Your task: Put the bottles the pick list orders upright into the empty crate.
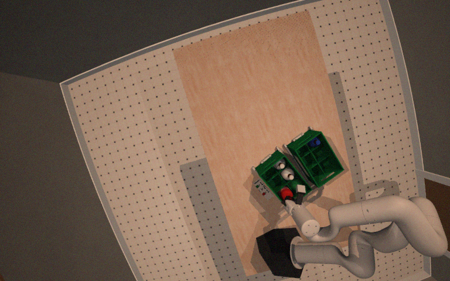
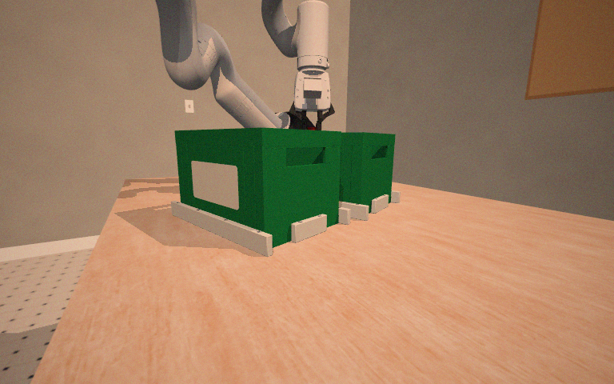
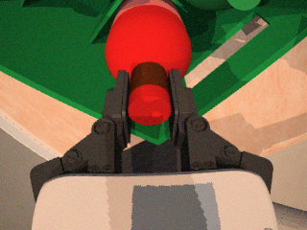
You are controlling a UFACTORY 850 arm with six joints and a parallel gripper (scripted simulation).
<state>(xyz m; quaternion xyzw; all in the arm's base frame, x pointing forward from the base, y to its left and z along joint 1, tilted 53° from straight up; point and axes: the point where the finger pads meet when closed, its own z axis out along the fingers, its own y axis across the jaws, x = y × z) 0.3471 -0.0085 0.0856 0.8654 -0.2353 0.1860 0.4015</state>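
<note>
My gripper is now 7 cm above the red bottle. Also, from my hand: green bottle (10 cm below, 9 cm to the right, 3 cm ahead); then pick list (19 cm below, 11 cm to the left, 5 cm ahead); then blue bottle (28 cm to the right, 24 cm ahead, 10 cm below).
</note>
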